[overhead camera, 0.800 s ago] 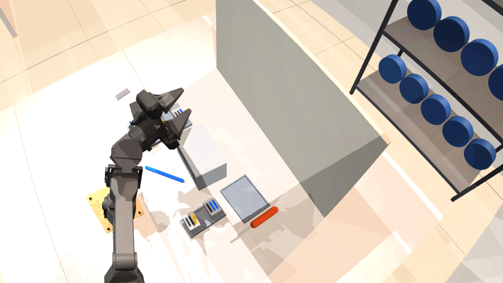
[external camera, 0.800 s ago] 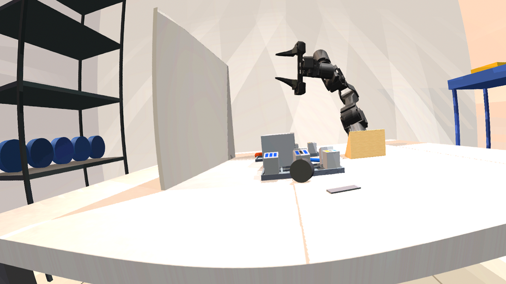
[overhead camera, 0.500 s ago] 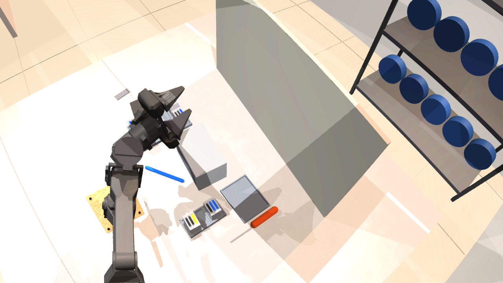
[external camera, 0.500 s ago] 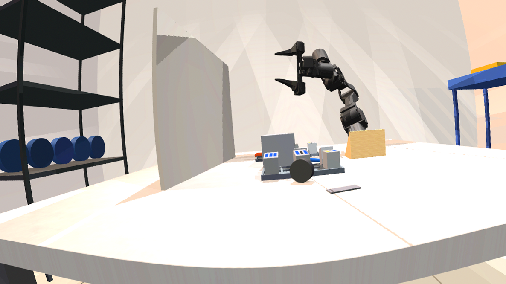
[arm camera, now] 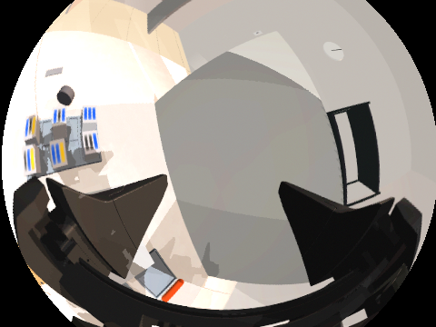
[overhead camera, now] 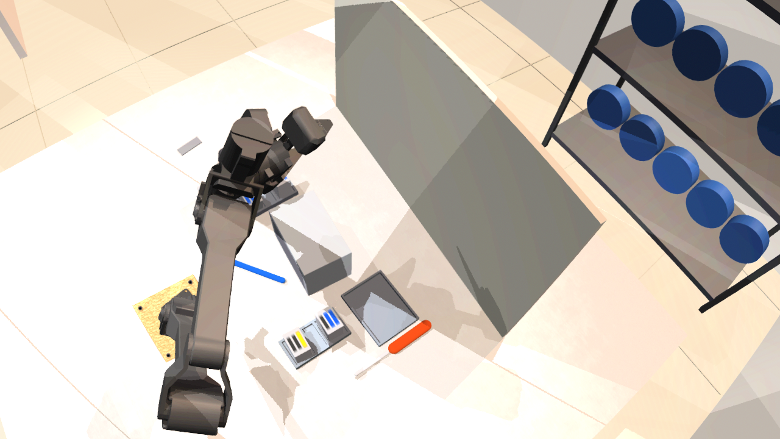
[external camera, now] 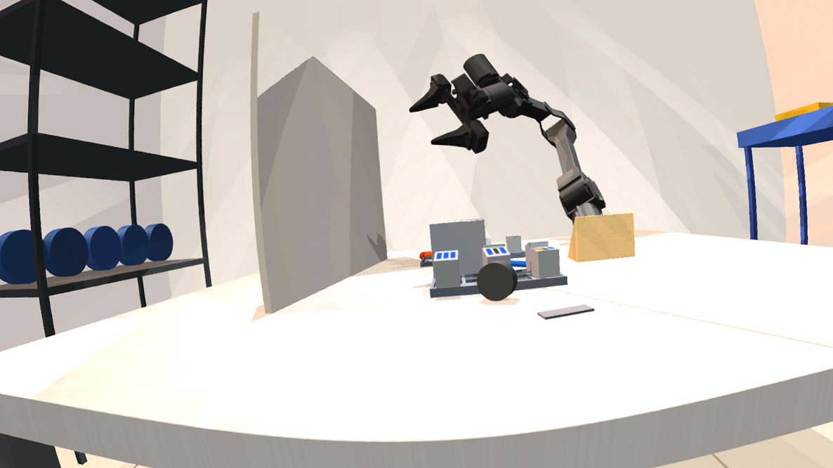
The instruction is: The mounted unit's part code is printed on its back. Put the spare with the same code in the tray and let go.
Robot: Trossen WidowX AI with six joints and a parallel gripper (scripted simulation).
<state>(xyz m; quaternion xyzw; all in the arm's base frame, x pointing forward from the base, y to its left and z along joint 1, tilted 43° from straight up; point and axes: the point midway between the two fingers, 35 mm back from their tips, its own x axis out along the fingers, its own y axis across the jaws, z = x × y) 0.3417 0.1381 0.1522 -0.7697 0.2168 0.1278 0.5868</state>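
Right now the grey spare is 160 mm behind my gripper tip, 200 mm to the left of it and 250 mm below it. Also, from my gripper tip: grey panel (180 mm ahead, 90 mm to the right, 70 mm below); blue stick (180 mm behind, 280 mm below); grey box (60 mm behind, 30 mm to the right, 240 mm below).
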